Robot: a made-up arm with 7 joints. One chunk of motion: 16 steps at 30 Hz.
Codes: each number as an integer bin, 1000 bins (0 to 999) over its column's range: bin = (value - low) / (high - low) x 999, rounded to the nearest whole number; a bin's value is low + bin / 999 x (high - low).
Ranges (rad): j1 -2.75..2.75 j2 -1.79..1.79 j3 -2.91..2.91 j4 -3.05..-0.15 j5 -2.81..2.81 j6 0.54..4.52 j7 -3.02..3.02
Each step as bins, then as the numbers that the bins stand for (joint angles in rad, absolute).
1 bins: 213 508 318 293 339 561 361
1 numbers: -1.5773 0.0305 -1.0574 -2.1994 -0.9029 2.7750 -0.8374
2 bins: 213 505 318 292 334 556 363
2 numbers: -1.5773 0.0197 -1.0574 -2.2024 -0.9310 2.7551 -0.8253
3 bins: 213 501 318 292 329 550 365
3 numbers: -1.5773 0.0054 -1.0574 -2.2024 -0.9592 2.7312 -0.8132
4 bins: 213 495 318 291 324 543 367
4 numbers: -1.5773 -0.0161 -1.0574 -2.2053 -0.9873 2.7033 -0.8011
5 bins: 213 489 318 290 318 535 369
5 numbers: -1.5773 -0.0376 -1.0574 -2.2082 -1.0211 2.6714 -0.7890
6 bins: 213 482 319 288 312 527 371
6 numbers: -1.5773 -0.0627 -1.0516 -2.2140 -1.0548 2.6396 -0.7769
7 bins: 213 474 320 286 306 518 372
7 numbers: -1.5773 -0.0914 -1.0457 -2.2198 -1.0886 2.6037 -0.7709
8 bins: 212 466 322 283 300 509 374
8 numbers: -1.5828 -0.1201 -1.0341 -2.2285 -1.1223 2.5678 -0.7588
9 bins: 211 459 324 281 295 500 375
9 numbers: -1.5883 -0.1451 -1.0224 -2.2343 -1.1504 2.5320 -0.7527
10 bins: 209 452 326 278 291 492 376
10 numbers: -1.5993 -0.1702 -1.0108 -2.2430 -1.1729 2.5001 -0.7467
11 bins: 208 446 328 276 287 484 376
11 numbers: -1.6049 -0.1917 -0.9991 -2.2488 -1.1954 2.4682 -0.7467
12 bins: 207 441 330 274 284 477 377
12 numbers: -1.6104 -0.2096 -0.9875 -2.2546 -1.2123 2.4404 -0.7406
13 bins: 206 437 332 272 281 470 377
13 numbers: -1.6159 -0.2240 -0.9758 -2.2604 -1.2292 2.4125 -0.7406
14 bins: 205 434 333 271 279 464 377
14 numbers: -1.6214 -0.2347 -0.9700 -2.2633 -1.2405 2.3886 -0.7406
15 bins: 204 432 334 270 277 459 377
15 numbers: -1.6269 -0.2419 -0.9642 -2.2662 -1.2517 2.3686 -0.7406
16 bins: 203 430 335 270 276 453 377
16 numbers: -1.6324 -0.2491 -0.9583 -2.2662 -1.2573 2.3447 -0.7406
